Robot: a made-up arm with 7 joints.
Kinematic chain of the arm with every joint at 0, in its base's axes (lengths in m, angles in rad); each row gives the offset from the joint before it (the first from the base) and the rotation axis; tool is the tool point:
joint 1: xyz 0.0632 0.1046 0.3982 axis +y
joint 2: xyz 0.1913 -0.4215 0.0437 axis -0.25 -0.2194 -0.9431
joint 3: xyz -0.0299 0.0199 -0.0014 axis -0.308 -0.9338 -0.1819
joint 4: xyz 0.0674 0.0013 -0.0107 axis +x
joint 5: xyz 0.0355 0.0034 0.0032 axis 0.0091 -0.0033 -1
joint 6: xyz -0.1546 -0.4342 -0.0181 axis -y
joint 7: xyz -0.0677 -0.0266 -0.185 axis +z
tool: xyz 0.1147 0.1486 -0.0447
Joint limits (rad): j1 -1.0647..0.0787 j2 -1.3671..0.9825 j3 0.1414..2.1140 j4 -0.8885..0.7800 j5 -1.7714..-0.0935 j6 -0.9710..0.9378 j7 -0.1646..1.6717
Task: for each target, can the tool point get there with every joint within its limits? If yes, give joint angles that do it. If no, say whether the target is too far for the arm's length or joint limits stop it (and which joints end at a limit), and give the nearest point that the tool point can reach.
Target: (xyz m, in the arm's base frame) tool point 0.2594 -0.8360 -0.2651
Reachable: no: joint limits stop it (at a limit: joint 1, joint 3, joint 4, joint 7) | nearest point 0.2757 -0.6870 -0.0337 | short by 0.276 m
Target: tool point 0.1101 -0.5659 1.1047
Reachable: yes | joints -0.9158 -0.4355 0.4966 -0.7296 -1.6324 -0.5682 1.3345
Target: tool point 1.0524 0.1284 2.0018
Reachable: no: too far | nearest point 0.4978 -0.1532 1.1028 | short by 1.093 m
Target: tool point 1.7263 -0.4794 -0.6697
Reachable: no: too far | nearest point 0.7998 -0.3658 0.0724 | short by 1.192 m
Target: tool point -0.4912 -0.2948 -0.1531
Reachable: no: joint limits stop it (at a limit: joint 1, joint 3, joint 4, joint 7) | nearest point -0.3313 -0.2947 0.0874 | short by 0.289 m
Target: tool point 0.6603 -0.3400 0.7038
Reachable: yes | joints -0.5197 -0.1320 0.6567 0.5010 -1.3871 0.7667 1.2295
